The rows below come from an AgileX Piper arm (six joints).
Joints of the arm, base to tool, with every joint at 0 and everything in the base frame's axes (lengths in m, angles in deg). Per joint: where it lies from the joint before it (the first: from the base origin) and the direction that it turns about. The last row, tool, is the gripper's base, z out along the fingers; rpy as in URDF.
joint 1: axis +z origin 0 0 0.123
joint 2: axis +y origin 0 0 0
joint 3: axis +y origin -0.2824 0 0.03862
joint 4: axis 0.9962 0 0.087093 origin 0.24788 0 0.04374
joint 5: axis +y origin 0 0 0
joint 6: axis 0.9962 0 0.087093 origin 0.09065 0 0.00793
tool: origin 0 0 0 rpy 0 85.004 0
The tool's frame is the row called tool.
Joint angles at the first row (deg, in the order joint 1, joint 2, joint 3, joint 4, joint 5, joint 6):
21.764, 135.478, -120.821, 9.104, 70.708, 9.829
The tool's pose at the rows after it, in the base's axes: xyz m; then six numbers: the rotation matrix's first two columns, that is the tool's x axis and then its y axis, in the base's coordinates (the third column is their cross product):
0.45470 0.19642 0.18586 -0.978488 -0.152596 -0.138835 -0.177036 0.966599 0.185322
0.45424 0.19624 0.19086 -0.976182 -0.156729 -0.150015 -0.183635 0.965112 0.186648
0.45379 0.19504 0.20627 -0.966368 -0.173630 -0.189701 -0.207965 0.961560 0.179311
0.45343 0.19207 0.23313 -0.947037 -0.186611 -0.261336 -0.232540 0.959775 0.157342
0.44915 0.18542 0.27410 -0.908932 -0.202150 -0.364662 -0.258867 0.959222 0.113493
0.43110 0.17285 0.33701 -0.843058 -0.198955 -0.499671 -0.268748 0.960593 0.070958
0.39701 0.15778 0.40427 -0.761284 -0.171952 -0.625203 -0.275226 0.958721 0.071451
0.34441 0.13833 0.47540 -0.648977 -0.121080 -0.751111 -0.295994 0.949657 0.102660
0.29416 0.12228 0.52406 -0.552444 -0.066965 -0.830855 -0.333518 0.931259 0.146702
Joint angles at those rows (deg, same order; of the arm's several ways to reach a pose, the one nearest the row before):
21.763, 135.418, -121.006, 9.269, 70.639, 9.828
21.764, 134.876, -121.073, 9.269, 70.638, 9.550
21.765, 133.432, -121.737, 8.621, 70.702, 8.614
21.764, 131.179, -123.372, 6.857, 70.742, 8.039
21.764, 127.410, -125.245, 3.784, 70.689, 7.349
21.764, 120.440, -126.262, 0.458, 70.511, 7.191
21.764, 111.817, -126.257, -0.448, 70.441, 7.191
21.763, 101.690, -126.308, 0.517, 70.320, 7.190
21.764, 93.708, -126.367, 3.008, 70.191, 7.191

